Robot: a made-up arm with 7 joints.
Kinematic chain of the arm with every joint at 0, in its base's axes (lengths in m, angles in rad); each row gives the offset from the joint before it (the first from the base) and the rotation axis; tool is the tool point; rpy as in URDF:
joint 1: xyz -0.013 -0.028 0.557 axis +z
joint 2: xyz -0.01 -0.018 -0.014 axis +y
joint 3: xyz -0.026 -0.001 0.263 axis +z
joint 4: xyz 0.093 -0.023 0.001 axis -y
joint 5: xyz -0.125 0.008 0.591 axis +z
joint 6: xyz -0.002 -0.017 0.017 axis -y
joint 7: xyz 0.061 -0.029 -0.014 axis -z
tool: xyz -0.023 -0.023 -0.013 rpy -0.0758 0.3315 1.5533
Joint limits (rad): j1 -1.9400..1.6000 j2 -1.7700..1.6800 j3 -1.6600..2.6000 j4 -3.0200..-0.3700 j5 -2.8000..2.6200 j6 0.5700..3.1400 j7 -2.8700..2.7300
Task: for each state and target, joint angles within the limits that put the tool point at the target. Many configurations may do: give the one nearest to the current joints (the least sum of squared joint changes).
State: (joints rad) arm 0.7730 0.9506 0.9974 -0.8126 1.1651 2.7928 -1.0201
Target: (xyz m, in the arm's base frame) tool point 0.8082 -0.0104 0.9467
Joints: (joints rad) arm -0.0636 0.8663 0.7523 -0.3700 1.1266 3.0414 -1.0220
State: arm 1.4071 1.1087 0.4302 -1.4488 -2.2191 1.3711 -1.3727
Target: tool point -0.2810 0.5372 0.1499
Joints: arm 1.3632 0.7732 0.5416 -2.1458 -2.2607 1.3098 -1.2905
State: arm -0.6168 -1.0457 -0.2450 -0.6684 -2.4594 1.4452 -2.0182
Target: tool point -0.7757 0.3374 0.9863
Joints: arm -0.5256 -1.1601 -0.2278 -0.3700 -2.4763 0.5920 -1.9655
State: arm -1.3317 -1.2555 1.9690 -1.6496 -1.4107 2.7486 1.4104
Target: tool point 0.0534 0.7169 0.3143
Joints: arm -0.6850 -0.9457 2.1191 -1.9056 -1.4429 2.8296 1.4224
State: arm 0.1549 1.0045 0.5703 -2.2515 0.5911 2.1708 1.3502
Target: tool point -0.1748 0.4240 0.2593
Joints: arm 0.0859 1.1282 1.1861 -2.5618 0.6361 2.0942 1.3198
